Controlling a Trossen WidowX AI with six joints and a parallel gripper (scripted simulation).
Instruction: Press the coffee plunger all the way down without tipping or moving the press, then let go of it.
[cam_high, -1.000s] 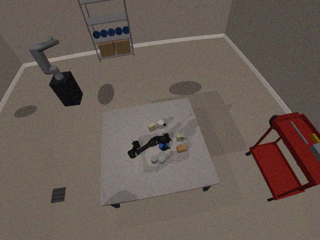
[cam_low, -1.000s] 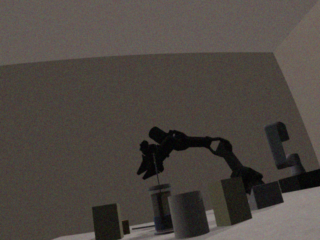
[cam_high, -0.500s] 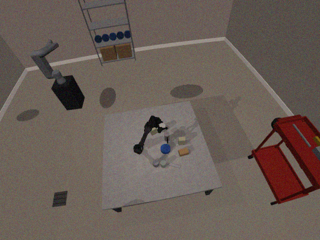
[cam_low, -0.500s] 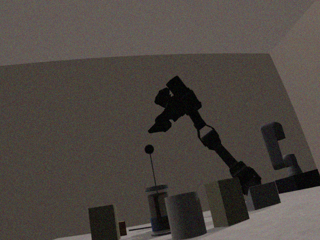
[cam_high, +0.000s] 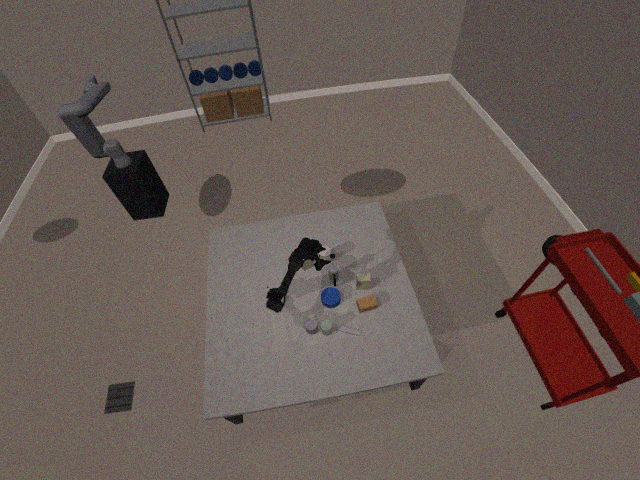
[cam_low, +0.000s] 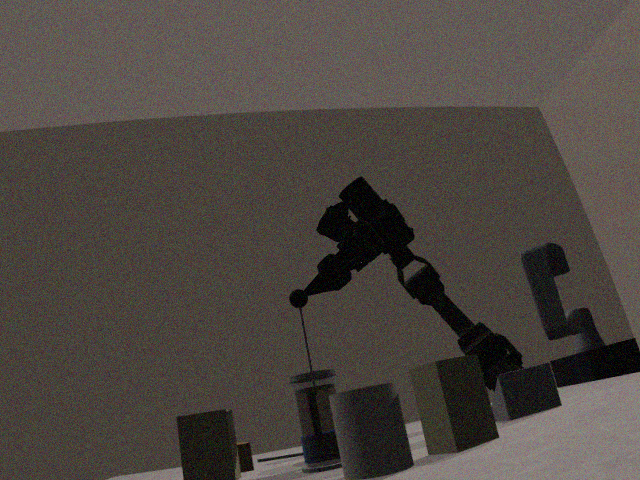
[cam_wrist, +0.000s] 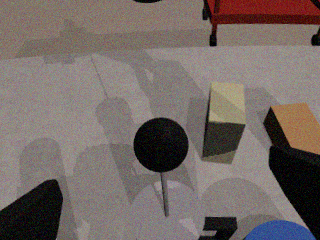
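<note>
Right now my gripper tip is 15 cm above the coffee press, 3 cm short of it and 1 cm to the left of it. Round my gripper tip: white cylinder: 23 cm below, 16 cm to the left, 1 cm behind; orange block: 25 cm below, 21 cm to the right, 20 cm ahead.
</note>
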